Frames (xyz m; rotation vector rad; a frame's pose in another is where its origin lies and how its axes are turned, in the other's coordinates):
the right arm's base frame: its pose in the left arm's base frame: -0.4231 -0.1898 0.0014 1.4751 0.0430 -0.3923
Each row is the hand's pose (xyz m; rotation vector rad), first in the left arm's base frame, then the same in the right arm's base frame.
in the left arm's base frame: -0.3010 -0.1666 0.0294 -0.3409 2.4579 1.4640
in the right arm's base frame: 0.1015 0.0624 -0.0451 1.0052 -2.8018 0.5464
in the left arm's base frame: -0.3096 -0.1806 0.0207 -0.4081 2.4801 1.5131
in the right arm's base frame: 0.0990 0.0510 -0.0306 0.9758 -2.7423 0.5206
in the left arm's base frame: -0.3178 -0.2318 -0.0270 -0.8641 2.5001 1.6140
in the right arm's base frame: 0.1158 0.0007 0.0158 1.0064 -2.4007 0.4477
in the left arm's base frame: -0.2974 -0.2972 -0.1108 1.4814 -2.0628 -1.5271
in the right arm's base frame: 0.1722 -0.0768 0.0661 1.0600 -1.8513 0.2881
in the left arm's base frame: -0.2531 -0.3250 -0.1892 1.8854 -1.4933 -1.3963
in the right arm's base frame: 0.2409 -0.1406 0.0755 1.0565 -1.3539 0.0927
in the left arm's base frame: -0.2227 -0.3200 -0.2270 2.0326 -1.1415 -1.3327
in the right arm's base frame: 0.2783 -0.1680 0.0602 1.0215 -1.0895 -0.0399
